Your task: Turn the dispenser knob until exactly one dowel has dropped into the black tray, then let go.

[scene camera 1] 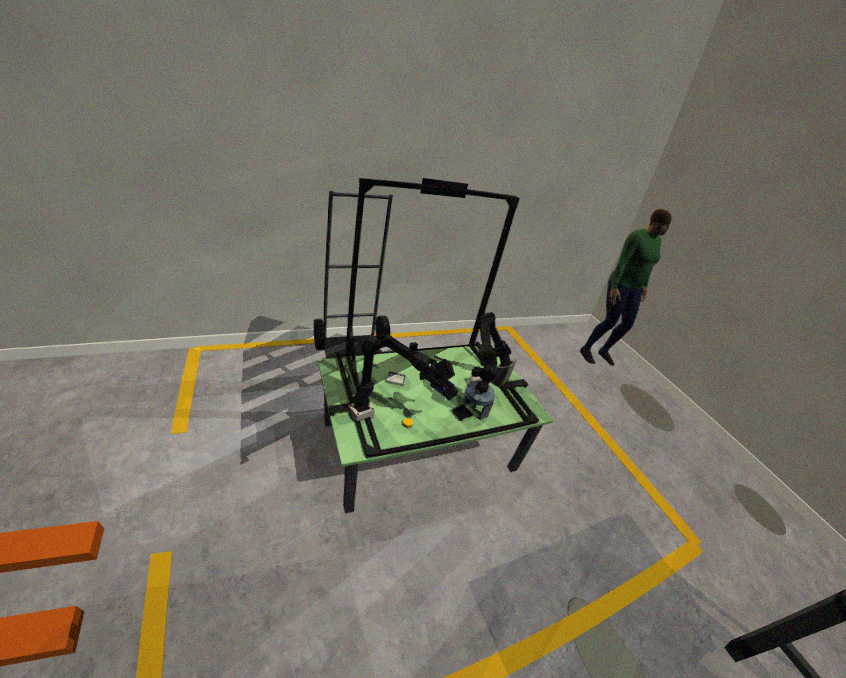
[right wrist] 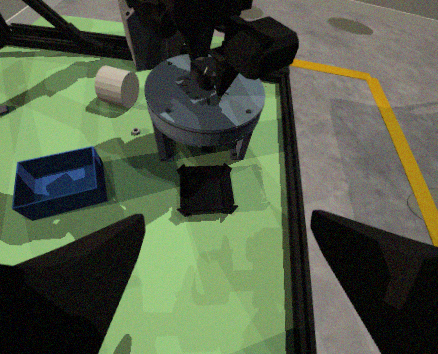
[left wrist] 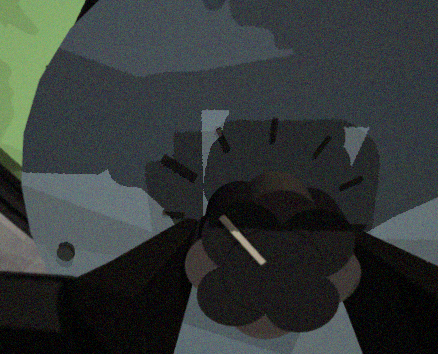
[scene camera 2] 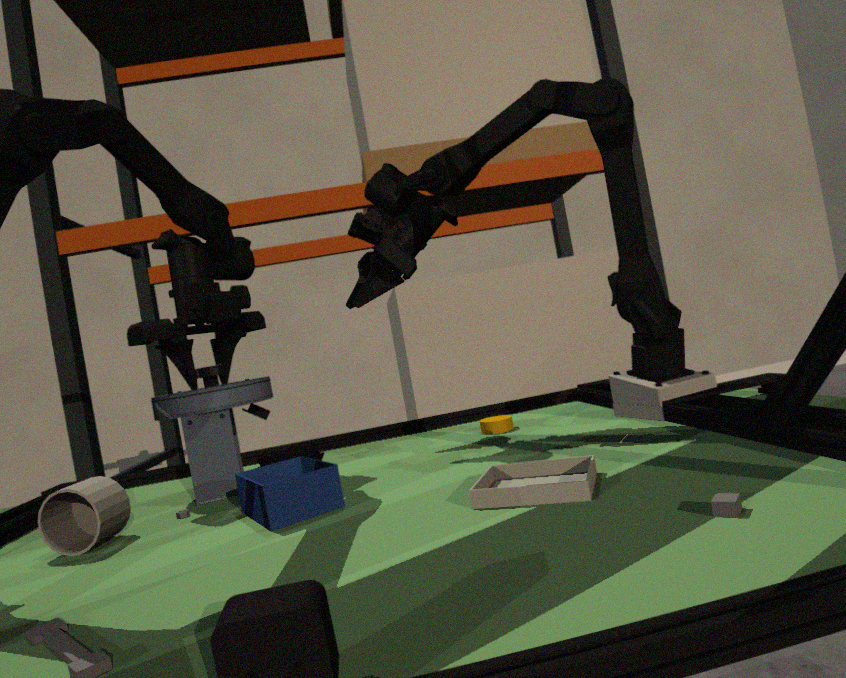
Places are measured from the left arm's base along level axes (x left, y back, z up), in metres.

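Pixels of known places: left gripper, fingertip midpoint: (scene camera 1: 481,391) (right wrist: 209,84); right gripper, fingertip midpoint: (right wrist: 229,220) (scene camera 2: 351,306); left arm's base, link origin: (scene camera 1: 506,363); right arm's base, link origin: (scene camera 1: 361,407) (scene camera 2: 659,373).
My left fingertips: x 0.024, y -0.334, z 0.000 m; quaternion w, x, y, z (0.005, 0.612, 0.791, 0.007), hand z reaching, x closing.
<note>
Ahead of a thing's pixels: the offset from my left fingertips to its middle. "spot": to the spot under its first point.
The dispenser, a grey-blue disc {spot: dz -0.011, dx -0.083, dy +0.022 m} (scene camera 2: 211,396) (left wrist: 125,110) (right wrist: 170,120) on legs, stands near the table edge. Its dark lobed knob {dz +0.022, dx -0.005, dy -0.001 m} (left wrist: 275,280) with a pale pointer line sits on top. My left gripper (scene camera 2: 208,377) (left wrist: 263,234) points down and is shut on the knob; the pointer leans toward the upper left in the left wrist view. The black tray {dz -0.133, dx -0.033, dy -0.086 m} (right wrist: 206,212) (scene camera 1: 462,411) lies in front of the dispenser's legs; no dowel can be made out in its dark inside. My right gripper (right wrist: 229,220) (scene camera 2: 353,303) is open and empty, high above the table.
A blue bin {dz -0.123, dx -0.237, dy +0.001 m} (scene camera 2: 296,497) (right wrist: 70,201) stands beside the dispenser. A beige cylinder {dz -0.110, dx -0.116, dy +0.185 m} (scene camera 2: 109,508) (right wrist: 114,86) and a small nut {dz -0.142, dx -0.109, dy +0.086 m} (right wrist: 135,131) lie near it. A beige tray {dz -0.137, dx -0.457, dy -0.153 m} (scene camera 2: 540,494), a yellow disc {dz -0.136, dx -0.187, dy -0.360 m} (scene camera 2: 496,425) and a small block {dz -0.140, dx -0.630, dy -0.160 m} (scene camera 2: 726,504) lie farther right in scene camera 2.
</note>
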